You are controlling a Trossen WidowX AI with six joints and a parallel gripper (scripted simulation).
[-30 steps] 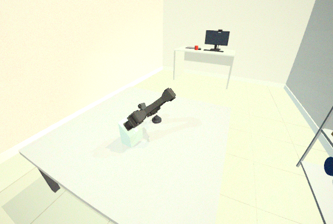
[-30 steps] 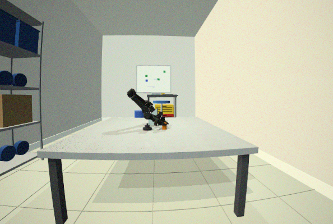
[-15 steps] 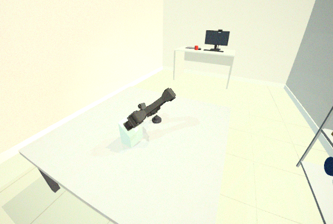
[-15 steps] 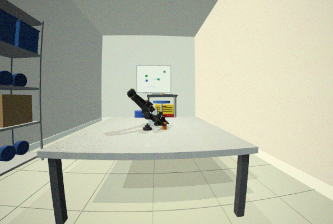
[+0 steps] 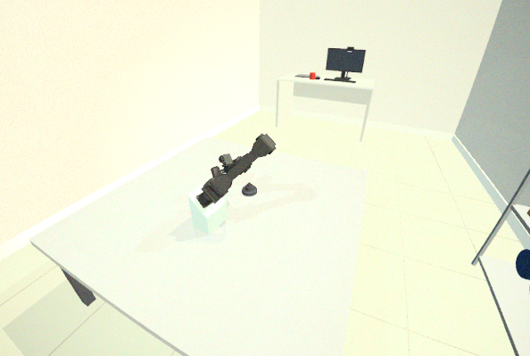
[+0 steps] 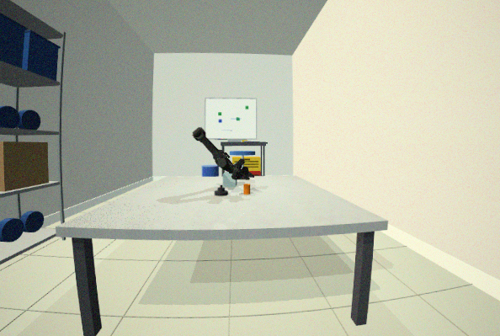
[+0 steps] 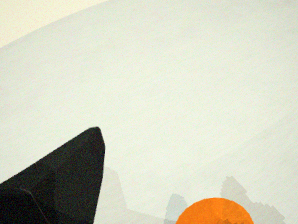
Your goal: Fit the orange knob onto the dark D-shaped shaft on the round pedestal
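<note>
Now: gripper tip 1 cm past the orange knob, 3 cm to the left of it and 7 cm above it. The rest, counted from my gripper tip: pedestal (2 cm ahead, 19 cm to the right, 7 cm below).
</note>
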